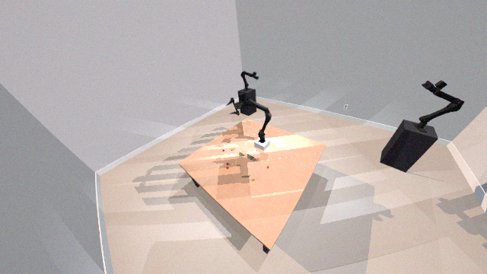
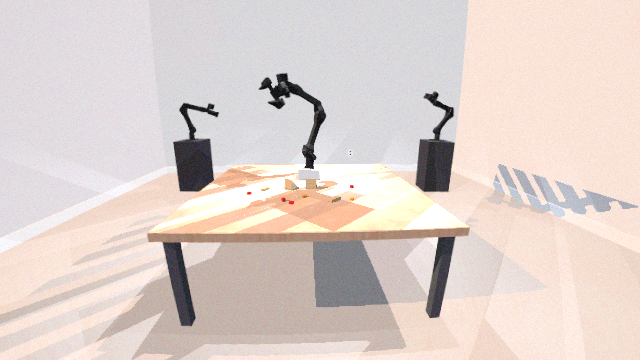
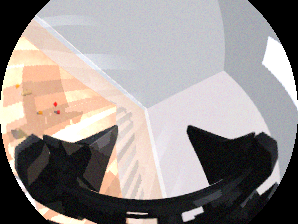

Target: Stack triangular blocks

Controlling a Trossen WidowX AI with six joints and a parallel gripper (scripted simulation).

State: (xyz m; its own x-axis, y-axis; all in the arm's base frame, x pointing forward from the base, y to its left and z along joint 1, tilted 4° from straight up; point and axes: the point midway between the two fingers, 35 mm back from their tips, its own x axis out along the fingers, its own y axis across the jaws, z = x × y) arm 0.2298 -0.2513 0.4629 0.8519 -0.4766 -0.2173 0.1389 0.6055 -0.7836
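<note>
The triangular block is 52 cm below my gripper tip and 27 cm to the left of it. Round my gripper tip: short tan stick (53 cm below, 40 cm to the left, 21 cm ahead).
</note>
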